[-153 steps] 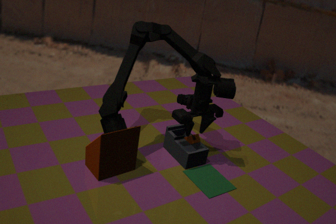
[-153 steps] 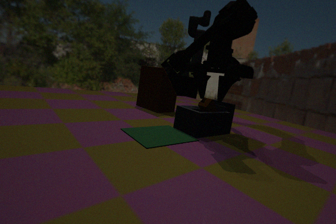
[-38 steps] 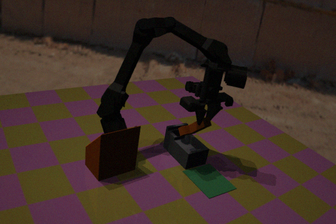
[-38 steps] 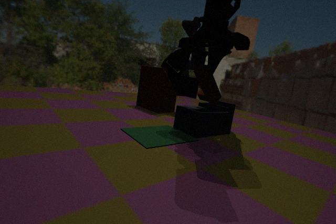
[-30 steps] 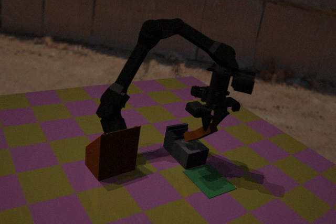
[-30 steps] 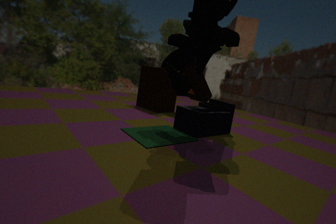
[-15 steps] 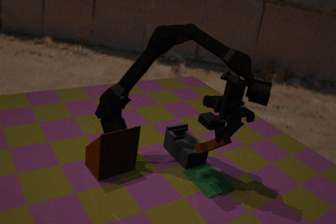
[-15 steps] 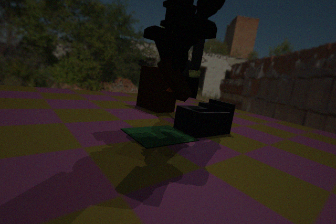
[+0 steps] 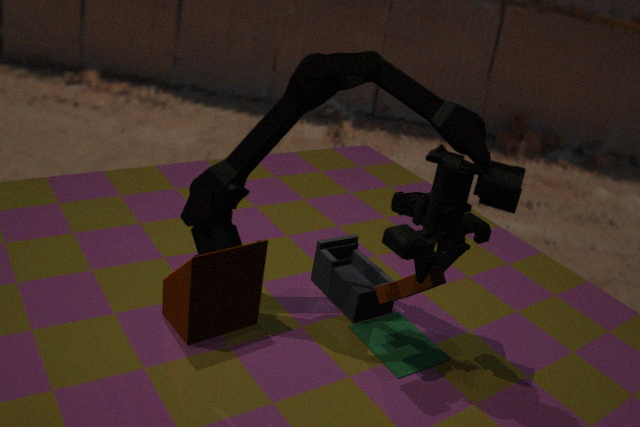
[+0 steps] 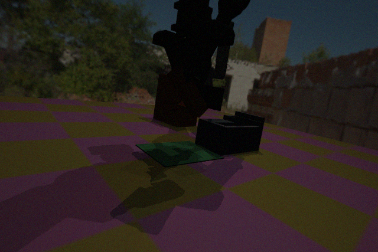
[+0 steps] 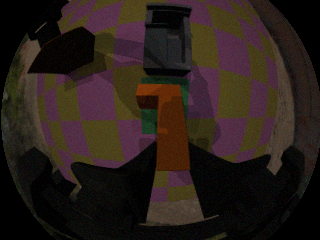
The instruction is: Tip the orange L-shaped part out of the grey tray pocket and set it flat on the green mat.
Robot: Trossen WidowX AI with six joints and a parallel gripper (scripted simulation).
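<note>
My gripper tip is 160 mm above the green mat and 20 mm to the right of it. Also, from my gripper tip: orange L-shaped part 30 mm to the left, 30 mm below, 10 mm behind.
</note>
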